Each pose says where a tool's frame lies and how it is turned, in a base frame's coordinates. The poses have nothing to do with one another.
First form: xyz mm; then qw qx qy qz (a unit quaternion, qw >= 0).
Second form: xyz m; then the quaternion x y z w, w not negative. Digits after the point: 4 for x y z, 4 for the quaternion.
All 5 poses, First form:
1: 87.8, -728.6, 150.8, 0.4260, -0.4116, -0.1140, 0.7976
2: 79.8, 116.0, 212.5, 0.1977, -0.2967, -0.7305, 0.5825
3: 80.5, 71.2, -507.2, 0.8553, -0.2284, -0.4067, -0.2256
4: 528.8, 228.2, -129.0, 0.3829, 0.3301, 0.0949, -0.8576
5: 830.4, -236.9, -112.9, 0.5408, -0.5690, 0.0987, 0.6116
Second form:
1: 0.0878, -0.7286, 0.1508, -0.4116, -0.1140, 0.7976, 0.4260
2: 0.0798, 0.1160, 0.2125, -0.2967, -0.7305, 0.5825, 0.1977
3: 0.0805, 0.0712, -0.5072, -0.2284, -0.4067, -0.2256, 0.8553
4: 0.5288, 0.2282, -0.1290, 0.3301, 0.0949, -0.8576, 0.3829
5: 0.8304, -0.2369, -0.1129, -0.5690, 0.0987, 0.6116, 0.5408
